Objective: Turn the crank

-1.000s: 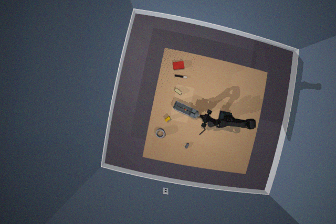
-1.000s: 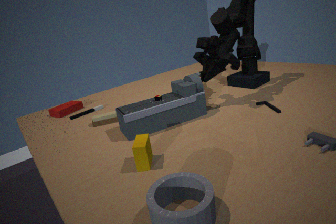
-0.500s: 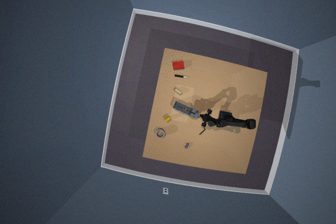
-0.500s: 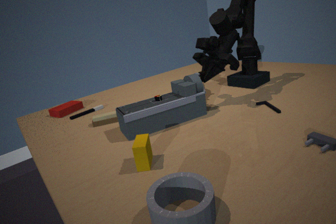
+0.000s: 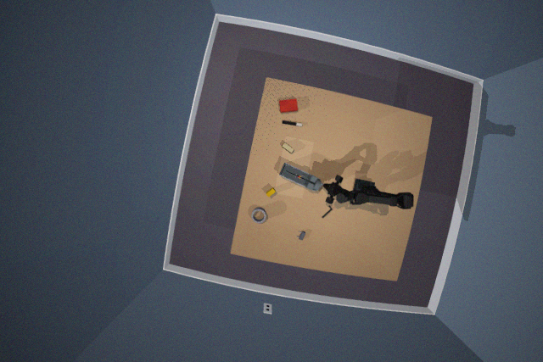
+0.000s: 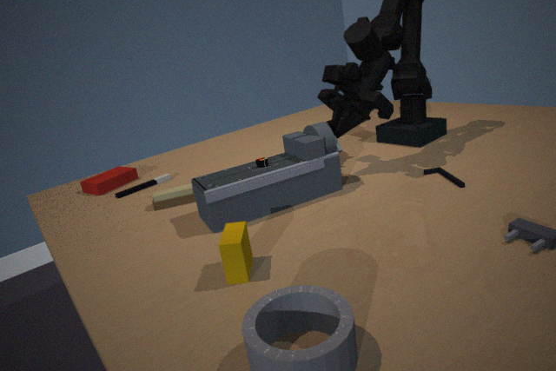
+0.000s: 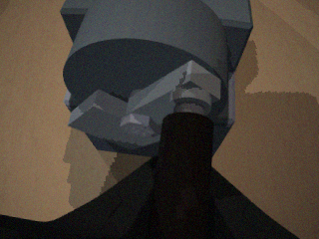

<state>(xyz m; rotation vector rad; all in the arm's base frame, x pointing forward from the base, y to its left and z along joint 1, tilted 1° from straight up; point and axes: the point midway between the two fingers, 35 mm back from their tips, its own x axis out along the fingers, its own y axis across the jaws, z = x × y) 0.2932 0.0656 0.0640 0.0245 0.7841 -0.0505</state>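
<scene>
Right now the red pointer is 170 mm ahead of my gripper tip and 10 mm to the left of it. The rest, counted from my gripper tip: black hex key (130 mm behind, 160 mm to the left, 80 mm below); then black crank handle (20 mm behind, 30 mm above); then tan block (300 mm ahead, 150 mm to the right, 70 mm below).
</scene>
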